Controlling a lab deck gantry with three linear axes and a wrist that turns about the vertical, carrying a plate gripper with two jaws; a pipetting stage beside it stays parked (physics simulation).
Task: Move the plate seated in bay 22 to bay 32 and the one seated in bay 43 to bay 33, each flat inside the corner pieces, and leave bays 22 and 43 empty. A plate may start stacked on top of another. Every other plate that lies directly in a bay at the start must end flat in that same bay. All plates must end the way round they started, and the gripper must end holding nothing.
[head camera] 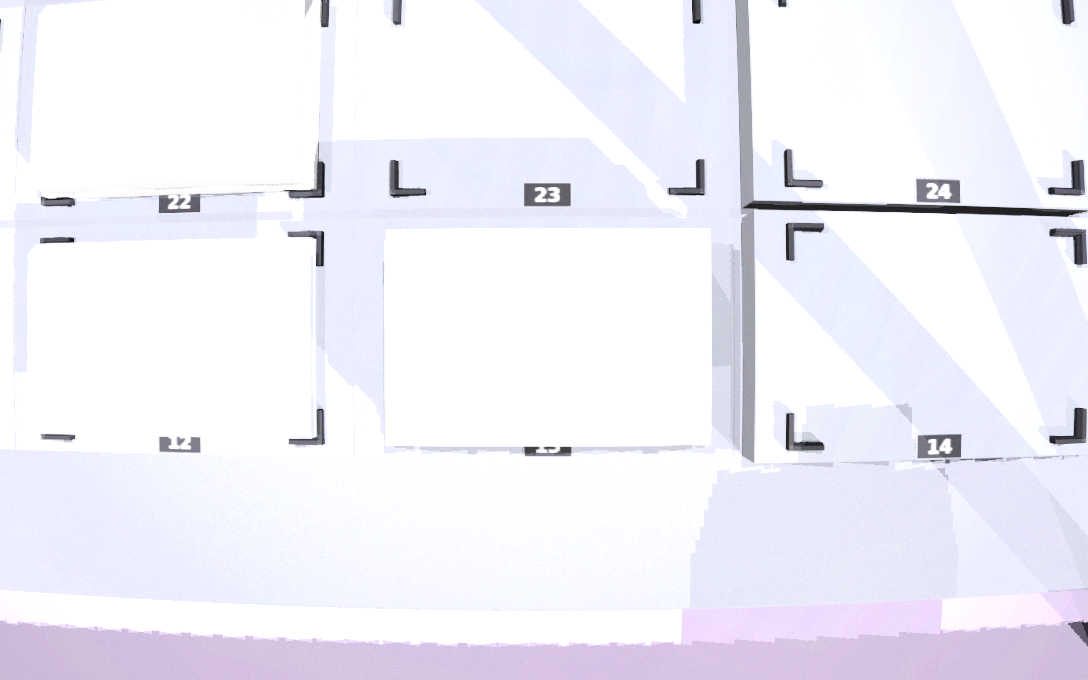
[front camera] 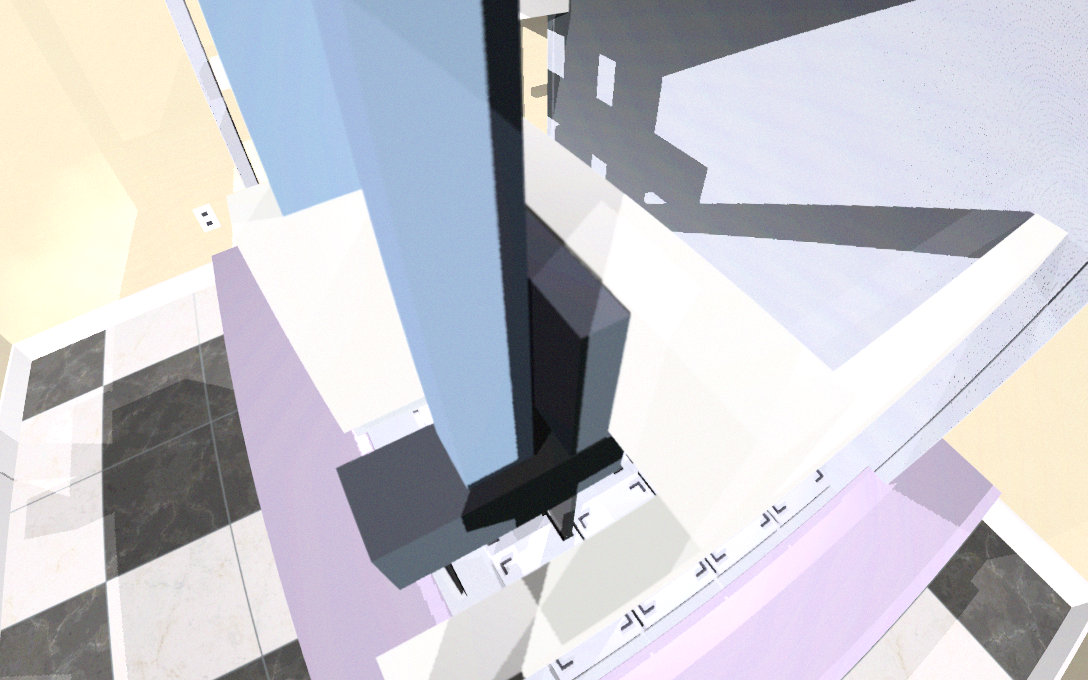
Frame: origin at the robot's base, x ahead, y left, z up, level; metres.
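Seen in the pictures: gripper, between the fingertips: [front camera: 506,551].
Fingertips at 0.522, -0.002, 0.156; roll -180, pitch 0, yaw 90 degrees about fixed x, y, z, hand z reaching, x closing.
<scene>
Pixels of each thing's top centre, then the offset from my fingertips to it, as dx, dy, dz. "*": a spot on its surface instead.
- white plate, centre of its top: [head camera: 161,87] -0.294, +0.152, -0.142
- bay 12, a spot on its surface: [head camera: 170,340] * -0.287, +0.044, -0.142
- bay 13, a spot on its surface: [head camera: 547,336] * -0.130, +0.045, -0.129
- Bay 23, a spot on its surface: [head camera: 547,88] * -0.130, +0.153, -0.156
- bay 24, a spot on its surface: [head camera: 930,96] * +0.032, +0.146, -0.142
- bay 14, a spot on its surface: [head camera: 930,336] * +0.030, +0.045, -0.142
My gripper [front camera: 513,564] shows in the front view below its dark wrist block. Its two thin dark jaws stand apart, with white deck and a black corner piece visible between their tips; I see no plate held. In the head view, a white plate [head camera: 176,96] lies in bay 22 at the upper left, its lower right corner inside the corner piece. Other white plates lie in bay 12 [head camera: 170,340] and bay 13 [head camera: 547,336]. Bays 32, 33 and 43 do not show in the head view, and the gantry hides much of the deck in the front view.
Bay 23 [head camera: 547,88], bay 24 [head camera: 930,96] and bay 14 [head camera: 930,336] show corner pieces and no plate. A blue column [front camera: 433,240] stands over the wrist block [front camera: 409,497]. Large white gantry parts [front camera: 304,304] [front camera: 698,384] surround it above the deck.
</scene>
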